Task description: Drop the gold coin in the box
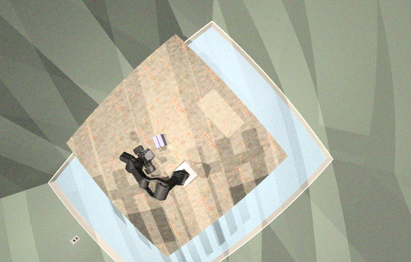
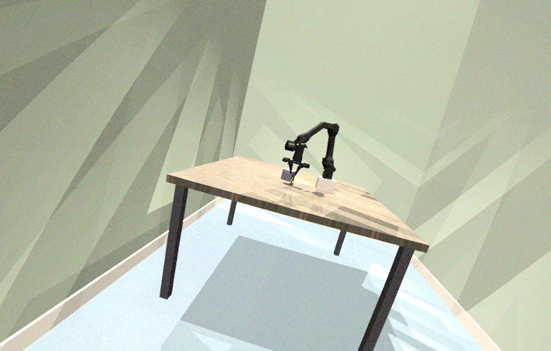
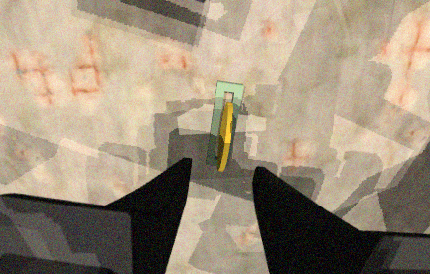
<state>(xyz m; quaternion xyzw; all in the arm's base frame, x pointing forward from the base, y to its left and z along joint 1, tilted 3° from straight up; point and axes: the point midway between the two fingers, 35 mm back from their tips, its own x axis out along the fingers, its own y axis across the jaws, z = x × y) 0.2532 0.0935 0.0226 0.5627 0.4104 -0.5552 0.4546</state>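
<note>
The gold coin lies 50 mm below my gripper tip.
</note>
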